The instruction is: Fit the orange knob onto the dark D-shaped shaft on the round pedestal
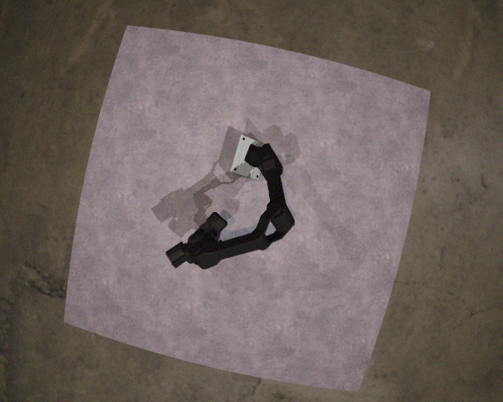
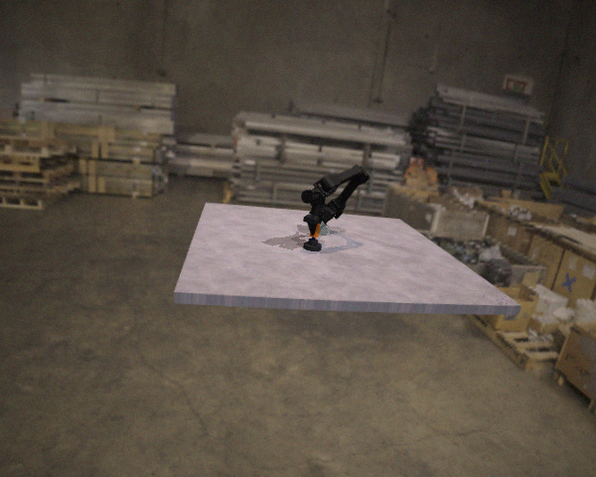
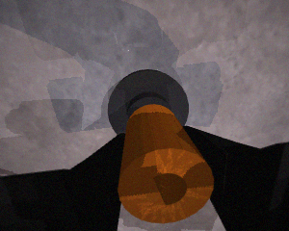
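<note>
Right now my gripper tip is 20 mm below the orange knob. Round my gripper tip: dark pedestal 40 mm below.
</note>
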